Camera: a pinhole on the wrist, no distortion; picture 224 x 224 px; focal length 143.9 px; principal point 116.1 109.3 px. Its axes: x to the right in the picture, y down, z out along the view. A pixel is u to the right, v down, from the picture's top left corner.
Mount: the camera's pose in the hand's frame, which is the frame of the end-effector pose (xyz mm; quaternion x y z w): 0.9 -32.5 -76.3 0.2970 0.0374 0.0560 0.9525
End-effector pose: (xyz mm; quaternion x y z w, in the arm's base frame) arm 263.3 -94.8 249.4 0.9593 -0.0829 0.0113 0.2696
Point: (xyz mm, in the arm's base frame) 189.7 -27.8 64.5
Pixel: 38 133
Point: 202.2 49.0 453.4
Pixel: behind the camera
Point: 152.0 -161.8 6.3
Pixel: 45 207
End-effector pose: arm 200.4 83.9 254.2 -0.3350 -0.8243 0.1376 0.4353
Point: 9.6 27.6 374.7
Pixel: 170 80
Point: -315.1 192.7 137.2
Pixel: 165 184
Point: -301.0 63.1 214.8
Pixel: 147 144
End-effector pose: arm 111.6 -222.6 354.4 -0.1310 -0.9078 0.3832 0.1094
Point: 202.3 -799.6 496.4
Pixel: 22 66
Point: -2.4 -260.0 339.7
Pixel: 213 194
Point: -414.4 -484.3 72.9
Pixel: 210 187
